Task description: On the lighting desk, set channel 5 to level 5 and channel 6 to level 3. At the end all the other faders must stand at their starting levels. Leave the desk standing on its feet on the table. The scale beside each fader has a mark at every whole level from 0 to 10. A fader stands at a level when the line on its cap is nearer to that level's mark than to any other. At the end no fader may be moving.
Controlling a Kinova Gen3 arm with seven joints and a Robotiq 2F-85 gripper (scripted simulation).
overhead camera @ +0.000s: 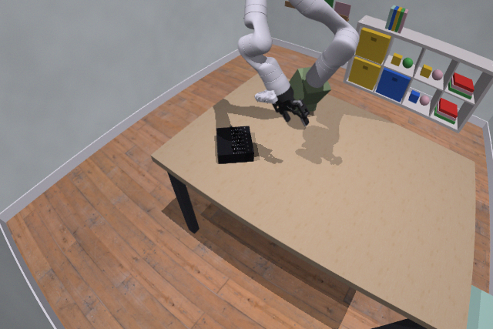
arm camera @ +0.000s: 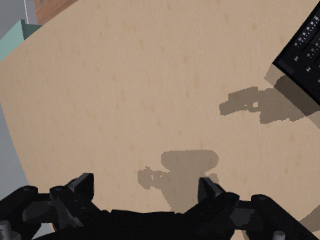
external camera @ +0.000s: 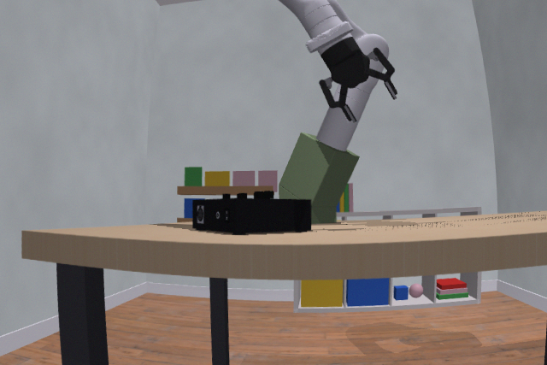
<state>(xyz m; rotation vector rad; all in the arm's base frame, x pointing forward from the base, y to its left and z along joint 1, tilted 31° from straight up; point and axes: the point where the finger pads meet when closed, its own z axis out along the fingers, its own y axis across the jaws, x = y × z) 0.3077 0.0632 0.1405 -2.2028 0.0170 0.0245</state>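
Now: hand 24 cm to the left of the channel 5 fader, 17 cm above it and 8 cm short of it. Round my hand: channel 6 fader 25 cm to the right, 17 cm below, 6 cm ahead.
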